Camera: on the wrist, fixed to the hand. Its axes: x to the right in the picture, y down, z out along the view.
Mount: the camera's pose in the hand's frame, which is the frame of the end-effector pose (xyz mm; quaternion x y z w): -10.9 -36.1 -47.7 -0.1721 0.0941 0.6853 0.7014
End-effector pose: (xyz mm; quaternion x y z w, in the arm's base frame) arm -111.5 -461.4 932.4 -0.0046 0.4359 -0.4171 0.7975
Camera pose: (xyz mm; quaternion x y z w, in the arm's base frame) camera -171.7 -460.6 923.8 0.1975 0.4557 0.3285 0.8034
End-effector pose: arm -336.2 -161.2 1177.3 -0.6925 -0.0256 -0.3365 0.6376
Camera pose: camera -382.1 -193.2 1201.2 -0.5813 0.5745 0.1314 0.5610
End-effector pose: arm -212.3 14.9 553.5 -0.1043 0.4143 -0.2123 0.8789
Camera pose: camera -265.7 -12.5 543.6 0.0795 0.4813 0.5149 0.7050
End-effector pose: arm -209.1 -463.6 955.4 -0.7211 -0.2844 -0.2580 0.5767
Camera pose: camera -244.4 -505.3 982.1 -0.7756 0.3933 0.0974 0.4839
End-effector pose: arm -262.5 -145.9 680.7 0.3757 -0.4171 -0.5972 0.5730
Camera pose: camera -231.0 -138.4 629.2 -0.0647 -0.3933 -0.0626 0.9150
